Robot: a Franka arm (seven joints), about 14 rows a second.
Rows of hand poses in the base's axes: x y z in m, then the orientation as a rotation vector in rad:
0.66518, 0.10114, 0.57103, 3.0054, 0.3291, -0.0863
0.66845, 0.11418, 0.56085, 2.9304, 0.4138, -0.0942
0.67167, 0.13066, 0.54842, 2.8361, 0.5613, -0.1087
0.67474, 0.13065, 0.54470, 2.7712, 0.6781, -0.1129
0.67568, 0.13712, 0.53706, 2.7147, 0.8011, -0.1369
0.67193, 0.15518, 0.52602, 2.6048, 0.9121, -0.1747
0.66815, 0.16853, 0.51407, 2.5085, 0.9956, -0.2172
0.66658, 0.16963, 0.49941, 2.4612, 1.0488, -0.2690
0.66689, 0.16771, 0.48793, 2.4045, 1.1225, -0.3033
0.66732, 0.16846, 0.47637, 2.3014, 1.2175, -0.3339
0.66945, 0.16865, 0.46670, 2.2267, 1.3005, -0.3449
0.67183, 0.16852, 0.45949, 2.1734, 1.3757, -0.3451
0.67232, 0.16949, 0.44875, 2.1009, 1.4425, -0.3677
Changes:
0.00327, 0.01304, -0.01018, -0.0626, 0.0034, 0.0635
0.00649, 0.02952, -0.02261, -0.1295, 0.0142, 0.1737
0.00956, 0.02951, -0.02633, -0.1666, 0.0195, 0.2623
0.01050, 0.03598, -0.03397, -0.1892, 0.0404, 0.3541
0.00675, 0.05404, -0.04501, -0.2608, 0.0685, 0.4503
0.00297, 0.06739, -0.05696, -0.3232, 0.1007, 0.5275
0.00140, 0.06849, -0.07162, -0.3473, 0.1410, 0.5728
0.00171, 0.06657, -0.08310, -0.3697, 0.1704, 0.6360
0.00214, 0.06732, -0.09466, -0.4219, 0.1988, 0.7281
0.00427, 0.06751, -0.10433, -0.4496, 0.2128, 0.8067
0.00665, 0.06738, -0.11154, -0.4590, 0.2184, 0.8747
0.00714, 0.06835, -0.12228, -0.4858, 0.2413, 0.9426

